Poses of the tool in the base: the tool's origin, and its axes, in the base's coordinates. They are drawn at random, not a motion.
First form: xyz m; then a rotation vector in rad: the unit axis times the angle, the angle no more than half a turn.
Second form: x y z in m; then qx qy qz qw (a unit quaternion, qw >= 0). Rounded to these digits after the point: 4 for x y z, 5 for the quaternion.
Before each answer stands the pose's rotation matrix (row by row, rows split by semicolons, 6 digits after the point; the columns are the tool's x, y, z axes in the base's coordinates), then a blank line. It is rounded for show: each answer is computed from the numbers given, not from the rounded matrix.
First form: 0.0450 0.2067 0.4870 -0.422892 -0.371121 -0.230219
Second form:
0.907535 0.292383 -0.301483; -0.140214 0.887607 0.438741; 0.395879 -0.355901 0.846531

0.0450 0.2067 0.4870 -0.20821 -0.18272 -0.11335 0.95416
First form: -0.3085 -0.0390 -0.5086 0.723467 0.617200 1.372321
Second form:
0.107630 -0.641946 0.759159; 0.993915 0.051480 -0.097381; 0.023432 0.765020 0.643580

-0.3085 -0.0390 -0.5086 0.32116 0.27398 0.60919 0.67132
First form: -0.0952 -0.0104 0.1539 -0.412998 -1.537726 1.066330
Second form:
-0.276497 -0.292055 -0.915562; 0.755078 0.523317 -0.394964; 0.594480 -0.800527 0.075828

-0.0952 -0.0104 0.1539 -0.17632 -0.65650 0.45525 0.57503
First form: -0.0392 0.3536 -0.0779 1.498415 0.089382 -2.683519
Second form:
-0.523343 0.086533 -0.847717; -0.029933 -0.996083 -0.083199; -0.851596 -0.018167 0.523883

-0.0392 0.3536 -0.0779 0.48705 0.02905 -0.87225 0.03338
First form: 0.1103 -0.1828 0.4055 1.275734 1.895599 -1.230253
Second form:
-0.406190 0.912278 -0.052517; 0.419494 0.135103 -0.897648; -0.811809 -0.386646 -0.437573

0.1103 -0.1828 0.4055 0.47336 0.70336 -0.45648 0.26988
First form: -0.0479 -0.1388 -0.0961 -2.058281 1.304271 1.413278
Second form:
0.092159 -0.819009 -0.566331; -0.498912 -0.530189 0.685555; -0.861739 0.219369 -0.457475

-0.0479 -0.1388 -0.0961 -0.72108 0.45693 0.49512 0.16163
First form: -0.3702 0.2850 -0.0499 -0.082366 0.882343 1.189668
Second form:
0.090049 -0.829047 0.551881; 0.768759 0.410150 0.490699; -0.633167 0.380076 0.674271

-0.3702 0.2850 -0.0499 -0.03751 0.40182 0.54177 0.73730
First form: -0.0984 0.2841 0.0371 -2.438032 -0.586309 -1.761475
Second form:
0.267046 0.348316 0.898533; 0.259662 -0.923918 0.280984; 0.928042 0.158279 -0.337173

-0.0984 0.2841 0.0371 -0.79501 -0.19119 -0.57439 0.03859
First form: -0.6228 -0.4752 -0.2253 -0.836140 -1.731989 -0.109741
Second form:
-0.094158 0.579510 -0.809508; 0.472703 0.741640 0.475943; 0.876177 -0.337843 -0.343767

-0.6228 -0.4752 -0.2253 -0.35636 -0.73817 -0.04677 0.57090
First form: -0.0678 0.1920 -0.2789 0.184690 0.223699 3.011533
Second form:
-0.985838 -0.106329 0.129685; 0.124323 -0.982369 0.139627; 0.112552 0.153773 0.981675

-0.0678 0.1920 -0.2789 0.06094 0.07381 0.99372 0.05803
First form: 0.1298 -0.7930 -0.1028 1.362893 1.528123 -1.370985
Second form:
-0.234951 0.958947 -0.158804; 0.261523 -0.094987 -0.960512; -0.936164 -0.267204 -0.228469

0.1298 -0.7930 -0.1028 0.52166 0.58490 -0.52475 0.33226
